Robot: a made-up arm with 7 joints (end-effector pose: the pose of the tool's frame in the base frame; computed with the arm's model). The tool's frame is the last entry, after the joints.
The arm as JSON. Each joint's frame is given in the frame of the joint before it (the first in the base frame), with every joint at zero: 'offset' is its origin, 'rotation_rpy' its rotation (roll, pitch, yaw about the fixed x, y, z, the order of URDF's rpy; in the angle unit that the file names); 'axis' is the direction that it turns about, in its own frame. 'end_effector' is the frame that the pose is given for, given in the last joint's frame.
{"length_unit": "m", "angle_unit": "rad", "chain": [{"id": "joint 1", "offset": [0.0, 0.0, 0.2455], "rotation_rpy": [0.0, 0.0, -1.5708], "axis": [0.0, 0.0, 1.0]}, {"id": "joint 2", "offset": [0.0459, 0.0, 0.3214], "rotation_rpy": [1.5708, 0.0, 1.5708], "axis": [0.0, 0.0, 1.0]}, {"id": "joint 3", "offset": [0.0, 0.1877, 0.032], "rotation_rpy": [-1.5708, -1.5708, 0.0], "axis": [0.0, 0.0, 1.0]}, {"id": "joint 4", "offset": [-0.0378, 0.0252, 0.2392], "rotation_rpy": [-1.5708, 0.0, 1.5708], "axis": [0.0, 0.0, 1.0]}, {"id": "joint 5", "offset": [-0.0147, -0.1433, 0.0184], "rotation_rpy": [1.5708, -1.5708, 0.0], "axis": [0.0, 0.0, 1.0]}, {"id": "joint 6", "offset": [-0.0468, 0.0, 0.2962], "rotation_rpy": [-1.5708, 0.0, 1.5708], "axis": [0.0, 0.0, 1.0]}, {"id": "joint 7", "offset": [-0.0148, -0.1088, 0.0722], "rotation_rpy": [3.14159, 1.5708, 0.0], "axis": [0.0, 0.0, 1.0]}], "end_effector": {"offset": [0.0, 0.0, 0.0], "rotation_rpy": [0.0, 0.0, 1.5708]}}
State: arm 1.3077 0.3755 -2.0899 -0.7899 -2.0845 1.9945 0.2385
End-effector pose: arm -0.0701 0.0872 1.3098 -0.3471 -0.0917 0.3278
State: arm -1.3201 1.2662 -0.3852 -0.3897 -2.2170 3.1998 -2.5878
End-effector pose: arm -0.0566 0.7082 0.6487 0.4908 -0.2734 2.1296
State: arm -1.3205 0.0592 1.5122 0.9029 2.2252 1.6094 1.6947
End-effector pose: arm 0.3684 0.1451 1.1559 0.7204 0.6374 1.1730
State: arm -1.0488 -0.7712 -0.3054 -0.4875 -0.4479 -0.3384 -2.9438
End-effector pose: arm 0.1547 -0.4165 1.3844 -2.8645 1.0935 1.5723
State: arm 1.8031 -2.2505 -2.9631 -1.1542 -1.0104 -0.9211 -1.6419
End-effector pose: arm -0.1261 0.1463 -0.1238 -0.6906 0.2577 1.0875
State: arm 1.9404 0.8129 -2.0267 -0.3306 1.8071 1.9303 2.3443
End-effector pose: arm 0.3038 -0.5689 1.1422 0.8783 -0.7290 0.4608
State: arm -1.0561 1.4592 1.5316 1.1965 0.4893 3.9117 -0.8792
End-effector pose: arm 0.0443 0.5498 0.6517 0.5277 1.1687 -2.3861
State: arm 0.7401 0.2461 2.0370 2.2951 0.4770 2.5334 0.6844
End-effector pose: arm -0.2444 0.0985 0.7535 -1.3684 -0.7679 0.7114
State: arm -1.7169 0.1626 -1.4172 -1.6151 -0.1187 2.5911 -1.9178
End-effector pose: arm 0.2543 0.1164 0.8596 -2.7795 -0.4222 -1.2156
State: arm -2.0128 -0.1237 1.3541 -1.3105 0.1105 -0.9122 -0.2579
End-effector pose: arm -0.4751 0.1828 1.2111 0.5487 -1.1287 1.9120
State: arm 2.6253 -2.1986 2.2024 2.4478 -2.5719 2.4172 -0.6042
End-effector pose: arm -0.2783 0.1362 0.7381 0.3278 0.6196 0.4822
